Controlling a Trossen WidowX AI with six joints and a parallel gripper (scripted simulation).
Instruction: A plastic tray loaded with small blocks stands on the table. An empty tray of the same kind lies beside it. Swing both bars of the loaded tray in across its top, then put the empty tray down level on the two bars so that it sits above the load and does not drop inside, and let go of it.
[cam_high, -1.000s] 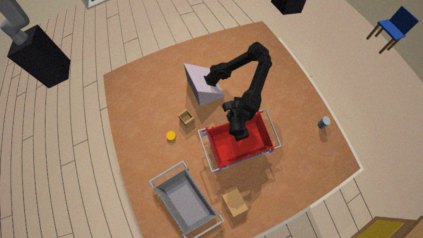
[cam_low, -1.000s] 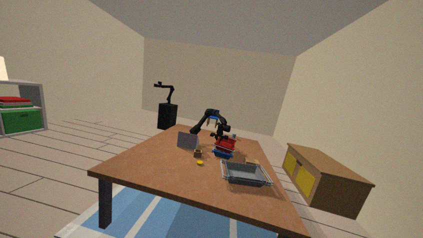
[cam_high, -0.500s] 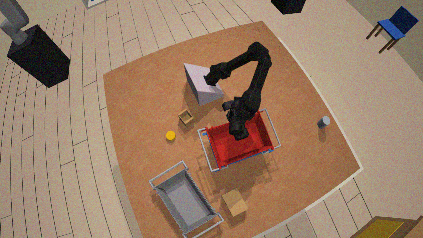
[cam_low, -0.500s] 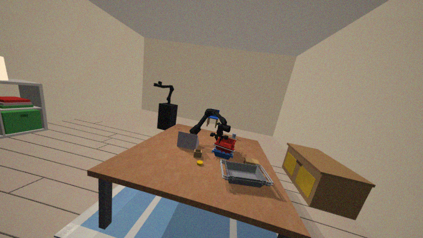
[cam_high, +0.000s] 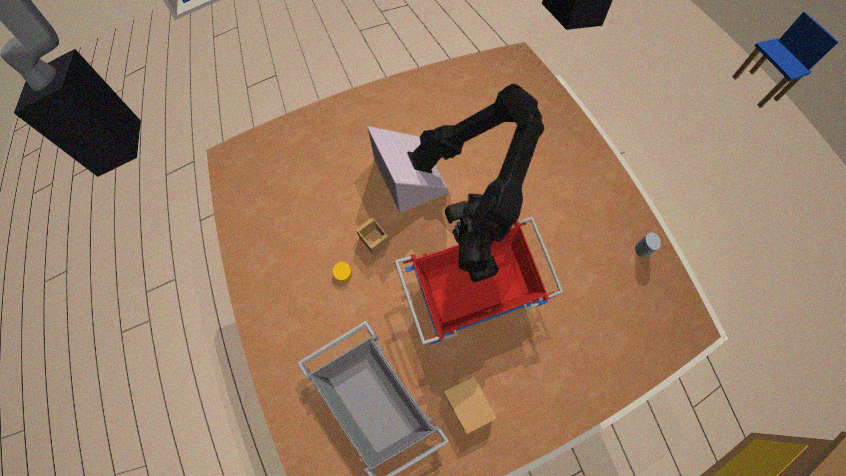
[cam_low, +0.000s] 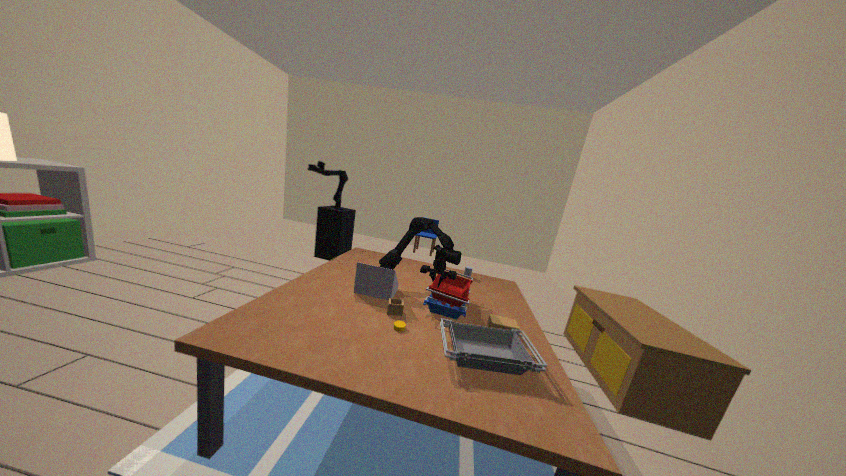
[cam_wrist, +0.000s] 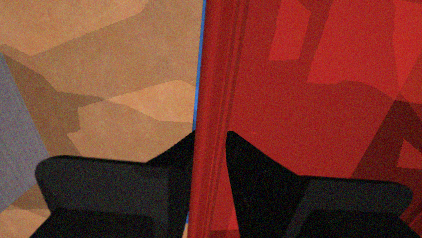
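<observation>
Right now my gripper tip is 8 cm short of the red tray and 3 cm below it. Round my gripper tip: yellow disc: 31 cm to the right, 9 cm behind, 8 cm below; then cardboard box: 20 cm to the right, 15 cm behind, 7 cm below; then tan block: 35 cm ahead, 12 cm to the right, 6 cm below.
</observation>
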